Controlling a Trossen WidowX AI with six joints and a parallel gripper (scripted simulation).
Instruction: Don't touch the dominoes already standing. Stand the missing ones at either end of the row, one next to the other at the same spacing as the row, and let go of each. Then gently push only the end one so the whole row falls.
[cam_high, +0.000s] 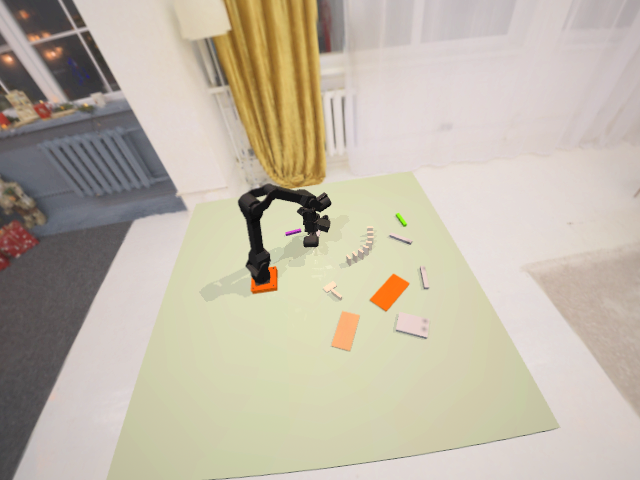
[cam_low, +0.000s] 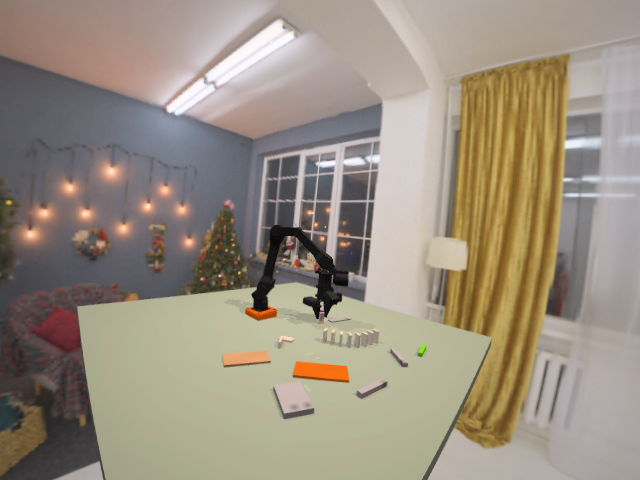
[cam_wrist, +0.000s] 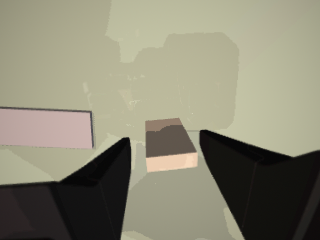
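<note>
Right now the purple stick is 8 cm behind my gripper tip, 12 cm to the left of it and 2 cm below it. From my gripper tip the other things lie so: green stick: 44 cm ahead, 3 cm to the left, 2 cm below; orange plate: 23 cm ahead, 33 cm to the right, 2 cm below; peach plate: 3 cm ahead, 44 cm to the right, 2 cm below.
</note>
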